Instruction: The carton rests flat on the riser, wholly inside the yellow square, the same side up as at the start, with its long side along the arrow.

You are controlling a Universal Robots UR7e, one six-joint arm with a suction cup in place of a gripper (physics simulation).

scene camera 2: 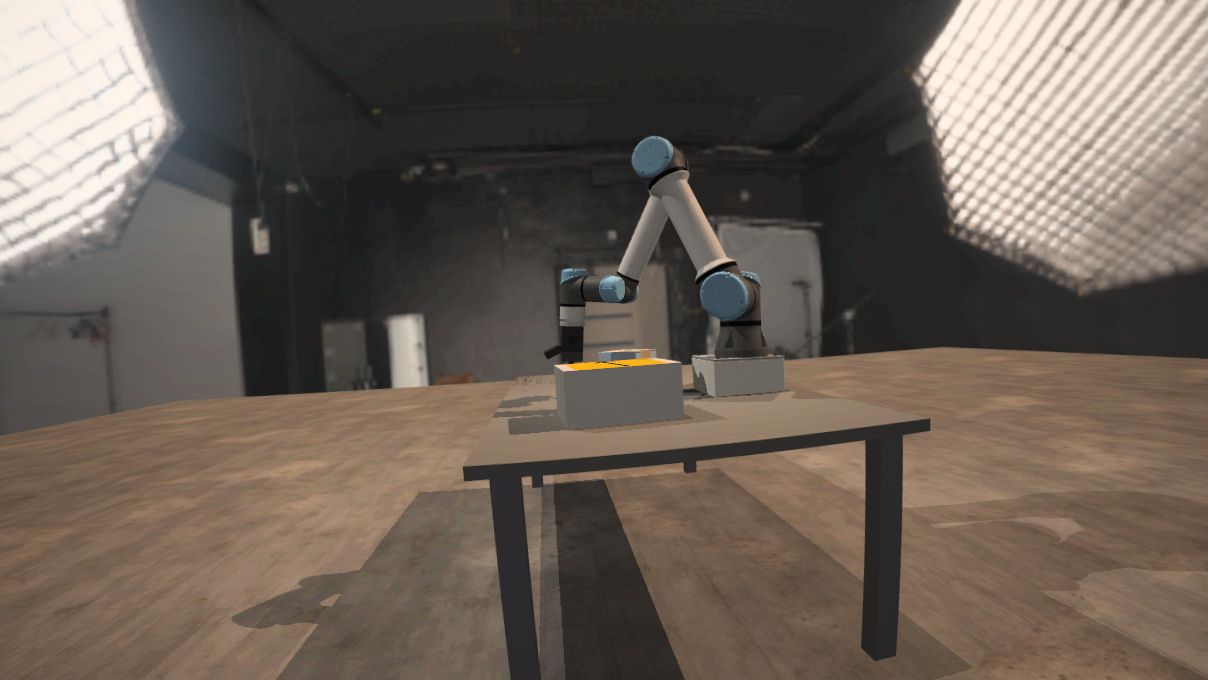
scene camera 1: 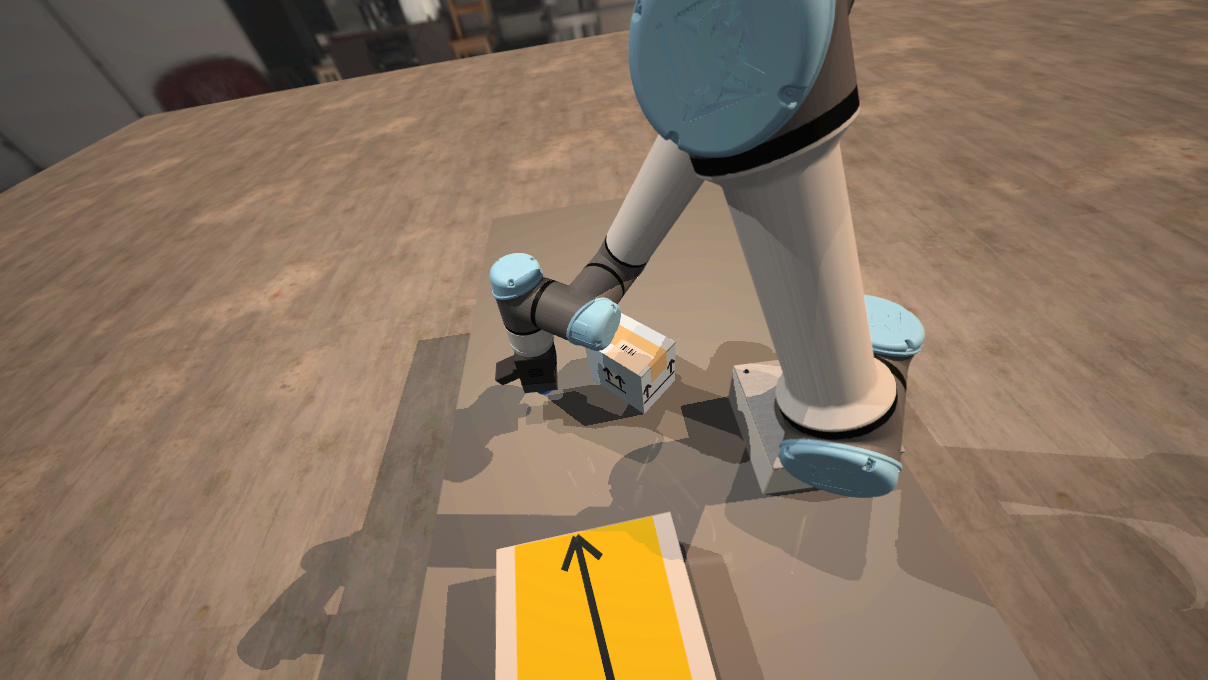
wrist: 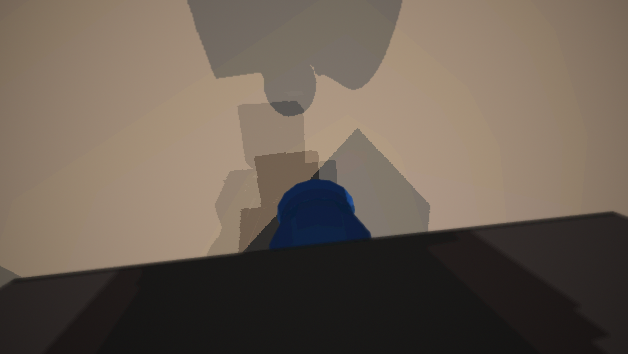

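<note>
The white and tan carton (scene camera 1: 639, 364) (scene camera 2: 627, 353) stands on the table with its taped face up and the printed arrows on its sides pointing up. A wrist joint hides one corner in scene camera 1, and the riser hides its lower part in scene camera 2. My suction gripper (scene camera 1: 545, 391) (wrist: 316, 192) points down, low over the table, left of the carton and apart from it. Its blue cup holds nothing. The white riser (scene camera 1: 505, 608) (scene camera 2: 621, 398) bears the yellow square (scene camera 1: 541, 625) (scene camera 2: 583, 366) with a black arrow (scene camera 1: 593, 608). The carton is off the riser.
The arm's base block (scene camera 1: 754, 430) (scene camera 2: 743, 377) stands right of the carton. The riser is at the near end of the table (scene camera 1: 473, 540) (scene camera 2: 760, 426). The forearm (scene camera 1: 655, 202) reaches over the table behind the carton, and shadows cross the tabletop.
</note>
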